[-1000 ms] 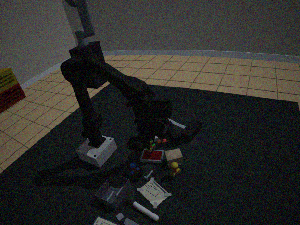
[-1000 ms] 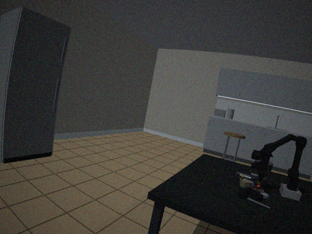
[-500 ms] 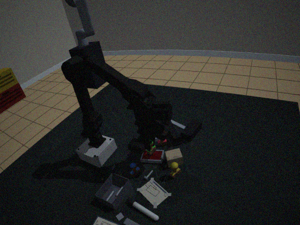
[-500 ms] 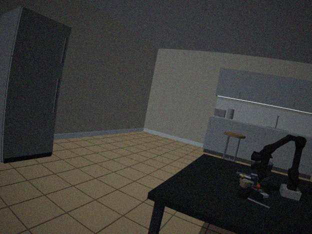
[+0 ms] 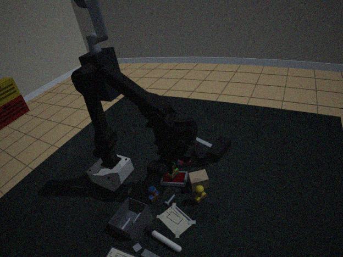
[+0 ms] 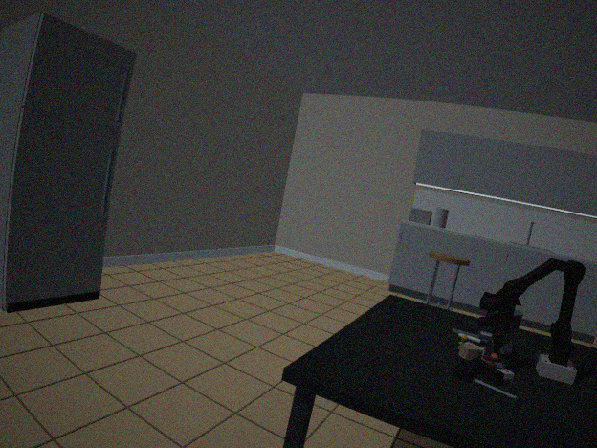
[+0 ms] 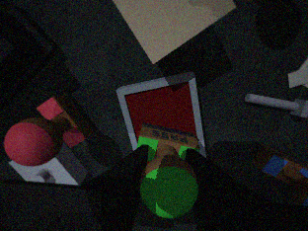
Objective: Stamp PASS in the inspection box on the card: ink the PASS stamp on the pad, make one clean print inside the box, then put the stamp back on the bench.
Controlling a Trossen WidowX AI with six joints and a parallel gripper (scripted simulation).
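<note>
My gripper tip is 4 cm above the red ink pad. Round my gripper tip: green-knobbed PASS stamp (right at my gripper tip); then red-knobbed stamp (8 cm to the left, 3 cm below, 1 cm ahead); then tan block (9 cm ahead, 2 cm below, 1 cm to the left).
</note>
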